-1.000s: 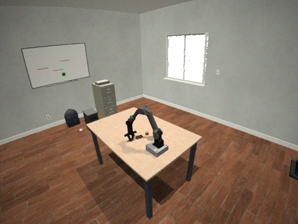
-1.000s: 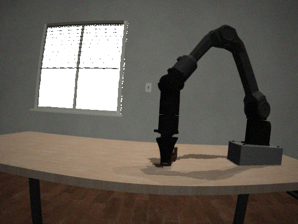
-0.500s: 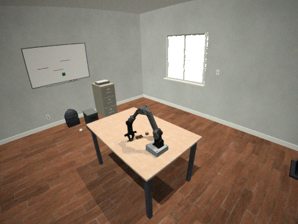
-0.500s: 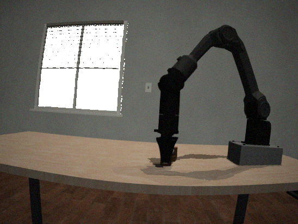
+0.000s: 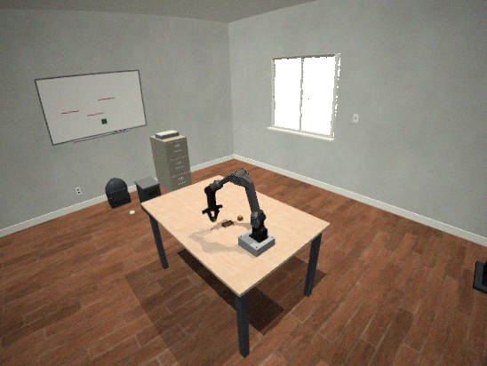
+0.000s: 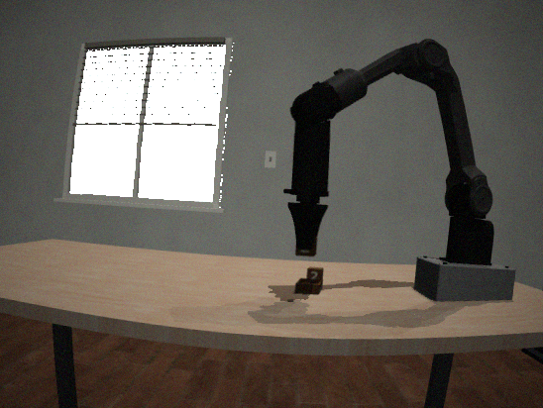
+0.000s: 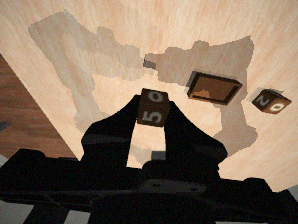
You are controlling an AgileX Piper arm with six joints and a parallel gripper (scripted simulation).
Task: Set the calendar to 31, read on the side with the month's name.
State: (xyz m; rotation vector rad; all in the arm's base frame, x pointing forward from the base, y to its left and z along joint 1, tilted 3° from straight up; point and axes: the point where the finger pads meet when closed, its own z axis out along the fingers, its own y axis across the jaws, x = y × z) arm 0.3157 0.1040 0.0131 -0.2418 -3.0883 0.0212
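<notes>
My hand is 11 cm to the left of the brown tray, 8 cm above it and 2 cm past it.
</notes>
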